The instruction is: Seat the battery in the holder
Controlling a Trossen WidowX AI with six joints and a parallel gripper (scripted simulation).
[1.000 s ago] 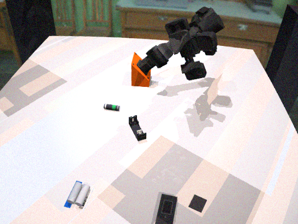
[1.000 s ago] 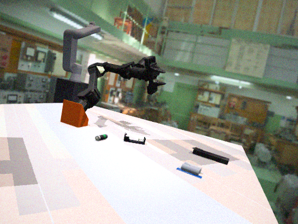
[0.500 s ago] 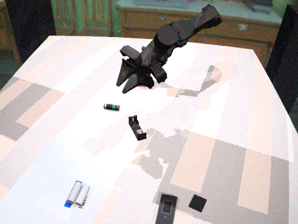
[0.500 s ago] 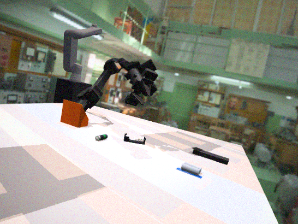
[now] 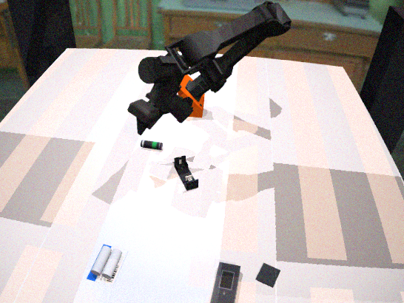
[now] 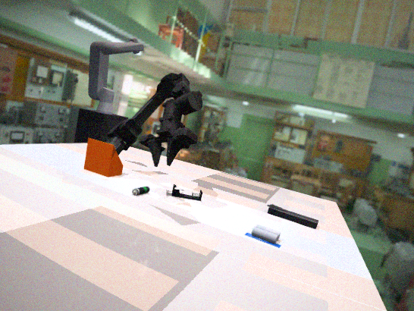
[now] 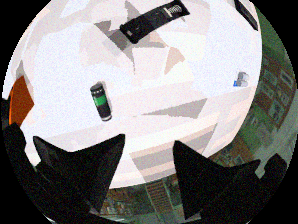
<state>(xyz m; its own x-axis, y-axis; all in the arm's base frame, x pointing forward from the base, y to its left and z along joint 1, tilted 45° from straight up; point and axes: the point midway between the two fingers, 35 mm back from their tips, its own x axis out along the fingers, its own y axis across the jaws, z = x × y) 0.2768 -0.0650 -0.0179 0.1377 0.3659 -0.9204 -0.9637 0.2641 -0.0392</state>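
The battery is 60 mm behind my gripper tip and 90 mm below it. The rest, counted from my gripper tip: small dark square 280 mm ahead, 350 mm to the left, 100 mm below; dark remote 360 mm ahead, 260 mm to the left, 90 mm below.
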